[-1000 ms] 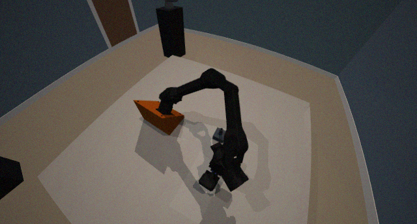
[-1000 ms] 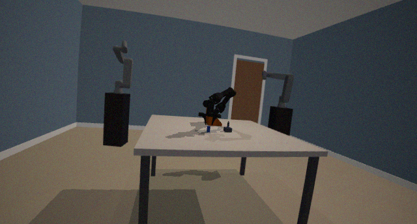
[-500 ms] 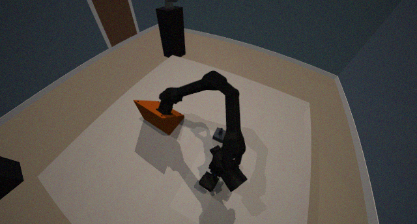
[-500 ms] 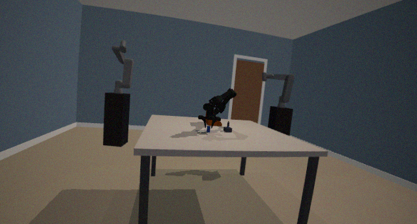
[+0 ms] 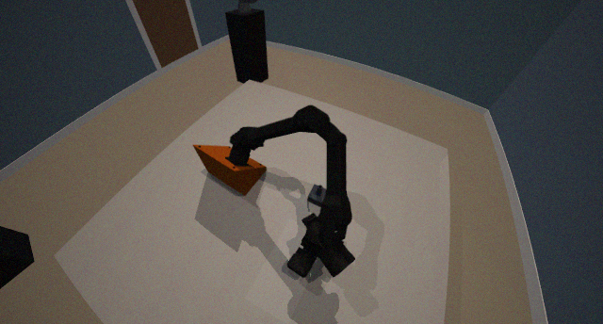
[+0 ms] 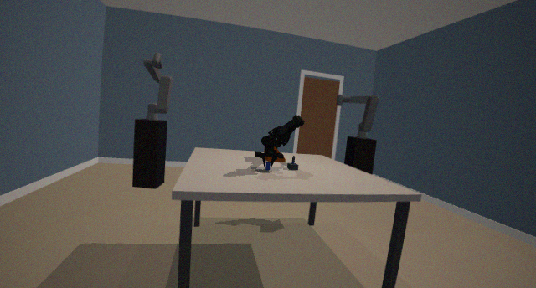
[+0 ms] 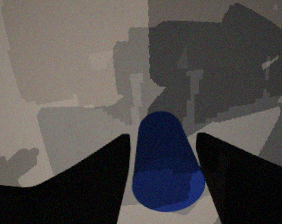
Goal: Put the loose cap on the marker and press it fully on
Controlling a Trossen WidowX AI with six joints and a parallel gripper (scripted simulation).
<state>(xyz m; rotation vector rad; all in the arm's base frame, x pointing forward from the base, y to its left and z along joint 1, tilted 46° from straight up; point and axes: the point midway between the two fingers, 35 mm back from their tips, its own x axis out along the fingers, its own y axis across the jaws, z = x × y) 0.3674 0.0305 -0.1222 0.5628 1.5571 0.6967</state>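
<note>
Now: the holder block 180 mm to the left of my gripper tip and 90 mm behind it. The rest, counted from my gripper tip: blue cap 10 mm above.
</note>
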